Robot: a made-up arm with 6 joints. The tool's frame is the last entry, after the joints.
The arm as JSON. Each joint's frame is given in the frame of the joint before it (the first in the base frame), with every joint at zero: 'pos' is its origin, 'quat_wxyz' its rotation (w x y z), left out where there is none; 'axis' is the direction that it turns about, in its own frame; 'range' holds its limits. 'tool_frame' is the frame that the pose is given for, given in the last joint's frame.
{
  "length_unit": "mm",
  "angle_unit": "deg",
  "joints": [
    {
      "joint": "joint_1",
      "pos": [
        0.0,
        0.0,
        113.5
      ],
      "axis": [
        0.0,
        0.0,
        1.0
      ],
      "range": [
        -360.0,
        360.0
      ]
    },
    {
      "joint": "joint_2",
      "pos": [
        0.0,
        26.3,
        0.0
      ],
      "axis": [
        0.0,
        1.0,
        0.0
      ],
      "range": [
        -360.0,
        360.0
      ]
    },
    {
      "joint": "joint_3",
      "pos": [
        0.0,
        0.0,
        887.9
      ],
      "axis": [
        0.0,
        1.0,
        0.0
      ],
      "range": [
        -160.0,
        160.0
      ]
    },
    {
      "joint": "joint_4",
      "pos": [
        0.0,
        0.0,
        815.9
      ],
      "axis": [
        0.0,
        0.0,
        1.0
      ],
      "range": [
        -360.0,
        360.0
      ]
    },
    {
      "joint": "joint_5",
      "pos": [
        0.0,
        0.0,
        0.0
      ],
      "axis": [
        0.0,
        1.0,
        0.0
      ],
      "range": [
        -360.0,
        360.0
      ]
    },
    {
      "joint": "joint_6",
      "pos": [
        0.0,
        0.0,
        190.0
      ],
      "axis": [
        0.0,
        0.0,
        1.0
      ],
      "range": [
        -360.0,
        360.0
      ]
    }
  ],
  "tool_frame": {
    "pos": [
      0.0,
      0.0,
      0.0
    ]
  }
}
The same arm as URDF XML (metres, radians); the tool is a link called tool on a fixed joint. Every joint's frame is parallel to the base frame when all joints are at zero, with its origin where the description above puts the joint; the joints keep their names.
<robot name="arm">
  <joint name="joint_1" type="revolute">
    <parent link="base"/>
    <child link="link1"/>
    <origin xyz="0.0000 0.0000 0.1135" rpy="0.0000 0.0000 0.0000"/>
    <axis xyz="0 0 1"/>
    <limit lower="-6.2832" upper="6.2832"/>
  </joint>
  <joint name="joint_2" type="revolute">
    <parent link="link1"/>
    <child link="link2"/>
    <origin xyz="0.0000 0.0263 0.0000" rpy="0.0000 0.0000 0.0000"/>
    <axis xyz="0 1 0"/>
    <limit lower="-6.2832" upper="6.2832"/>
  </joint>
  <joint name="joint_3" type="revolute">
    <parent link="link2"/>
    <child link="link3"/>
    <origin xyz="0.0000 0.0000 0.8879" rpy="0.0000 0.0000 0.0000"/>
    <axis xyz="0 1 0"/>
    <limit lower="-2.7925" upper="2.7925"/>
  </joint>
  <joint name="joint_4" type="revolute">
    <parent link="link3"/>
    <child link="link4"/>
    <origin xyz="0.0000 0.0000 0.8159" rpy="0.0000 0.0000 0.0000"/>
    <axis xyz="0 0 1"/>
    <limit lower="-6.2832" upper="6.2832"/>
  </joint>
  <joint name="joint_5" type="revolute">
    <parent link="link4"/>
    <child link="link5"/>
    <origin xyz="0.0000 0.0000 0.0000" rpy="0.0000 0.0000 0.0000"/>
    <axis xyz="0 1 0"/>
    <limit lower="-6.2832" upper="6.2832"/>
  </joint>
  <joint name="joint_6" type="revolute">
    <parent link="link5"/>
    <child link="link6"/>
    <origin xyz="0.0000 0.0000 0.1900" rpy="0.0000 0.0000 0.0000"/>
    <axis xyz="0 0 1"/>
    <limit lower="-6.2832" upper="6.2832"/>
  </joint>
  <joint name="tool_joint" type="fixed">
    <parent link="link6"/>
    <child link="tool"/>
    <origin xyz="0.0000 0.0000 0.0000" rpy="0.0000 0.0000 0.0000"/>
  </joint>
  <link name="base"/>
  <link name="link1"/>
  <link name="link2"/>
  <link name="link3"/>
  <link name="link4"/>
  <link name="link5"/>
  <link name="link6"/>
  <link name="tool"/>
</robot>

